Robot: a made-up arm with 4 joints.
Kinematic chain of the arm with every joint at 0, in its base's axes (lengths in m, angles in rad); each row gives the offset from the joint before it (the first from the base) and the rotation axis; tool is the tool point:
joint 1: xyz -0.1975 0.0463 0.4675 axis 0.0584 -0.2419 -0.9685
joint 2: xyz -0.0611 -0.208 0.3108 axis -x
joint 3: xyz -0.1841 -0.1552 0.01 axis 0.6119 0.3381 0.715
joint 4: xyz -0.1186 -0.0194 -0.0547 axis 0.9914 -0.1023 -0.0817
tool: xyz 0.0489 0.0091 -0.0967
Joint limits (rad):
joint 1: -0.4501..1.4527
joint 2: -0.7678..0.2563
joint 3: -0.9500..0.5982
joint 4: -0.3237..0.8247
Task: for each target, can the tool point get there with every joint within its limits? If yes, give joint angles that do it. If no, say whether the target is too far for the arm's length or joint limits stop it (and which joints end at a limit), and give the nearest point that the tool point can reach.
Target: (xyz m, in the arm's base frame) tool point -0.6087 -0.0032 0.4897
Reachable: yes | joints 0.5944 -0.6855 -0.1672 -0.1520
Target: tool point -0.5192 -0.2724 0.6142
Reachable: yes | joints 0.1026 -0.0972 -0.4367 0.3913
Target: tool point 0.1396 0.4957 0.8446
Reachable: no: joint limits stop it (at a limit: joint 1, joint 2, joint 4) | nearest point -0.4821 0.3300 0.5097 | short by 0.725 m
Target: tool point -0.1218 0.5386 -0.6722
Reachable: no: too far | nearest point -0.5253 0.3096 0.3845 | short by 1.154 m
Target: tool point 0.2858 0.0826 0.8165
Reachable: no: joint limits stop it (at a limit: joint 1, joint 2, joint 3, joint 4) | nearest point -0.2280 -0.4024 0.7224 | short by 0.713 m
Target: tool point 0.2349 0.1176 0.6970
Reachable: no: joint limits stop it (at a limit: joint 1, joint 2, joint 3, joint 4) | nearest point -0.3075 -0.2634 0.6032 | short by 0.669 m
